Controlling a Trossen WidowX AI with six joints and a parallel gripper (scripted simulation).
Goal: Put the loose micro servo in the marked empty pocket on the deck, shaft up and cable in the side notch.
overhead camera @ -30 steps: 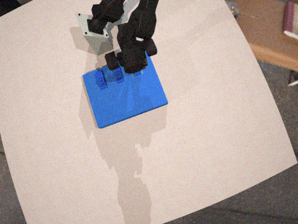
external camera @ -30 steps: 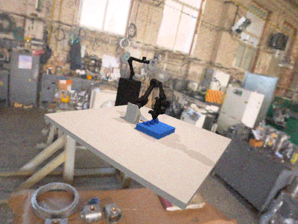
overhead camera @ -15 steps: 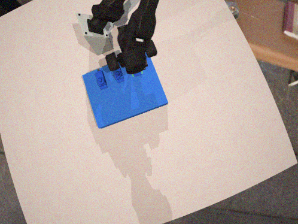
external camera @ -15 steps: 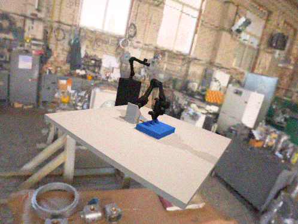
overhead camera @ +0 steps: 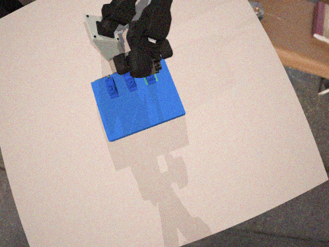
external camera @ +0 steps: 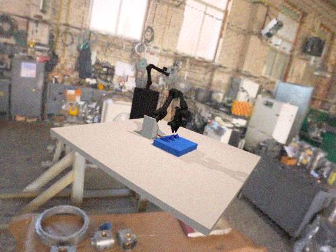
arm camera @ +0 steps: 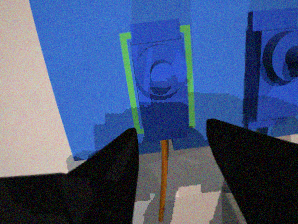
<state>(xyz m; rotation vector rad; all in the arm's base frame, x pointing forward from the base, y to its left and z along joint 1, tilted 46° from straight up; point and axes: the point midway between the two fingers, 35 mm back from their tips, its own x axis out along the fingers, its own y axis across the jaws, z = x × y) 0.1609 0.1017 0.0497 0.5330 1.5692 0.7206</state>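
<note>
Right now the blue deck is 130 mm ahead of my gripper tip, 60 mm to the right of it and 60 mm below it.
</note>
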